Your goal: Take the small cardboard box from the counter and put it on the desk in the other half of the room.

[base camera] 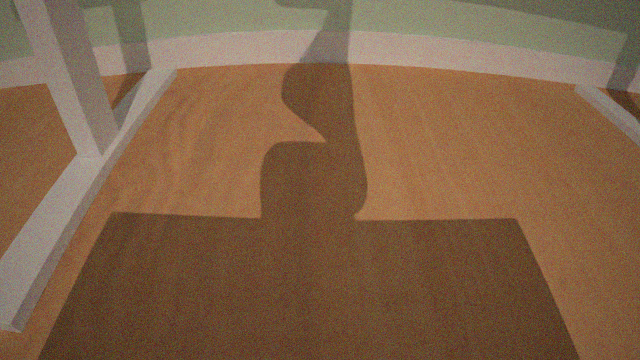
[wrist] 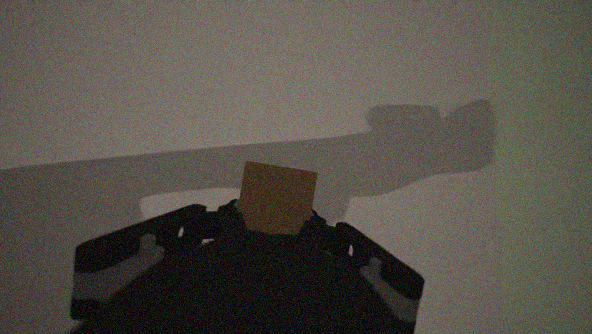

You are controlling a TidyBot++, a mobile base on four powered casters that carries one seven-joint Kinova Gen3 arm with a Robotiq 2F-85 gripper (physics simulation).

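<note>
The small cardboard box is a brown block in the wrist view, below the middle of the frame. My gripper is shut on it, with one black finger on each side. Behind the box is a pale, flat surface, which looks like the desk top. The height of the box above it is hard to tell. In the base view the desk's white leg and foot stand at the left, and another foot shows at the right edge. The counter does not show in either view.
A green wall with a pale skirting board runs behind the desk feet and along the right of the wrist view. Wooden floor lies between the feet. Shadows of the arm and base fall on the floor, wall and pale surface.
</note>
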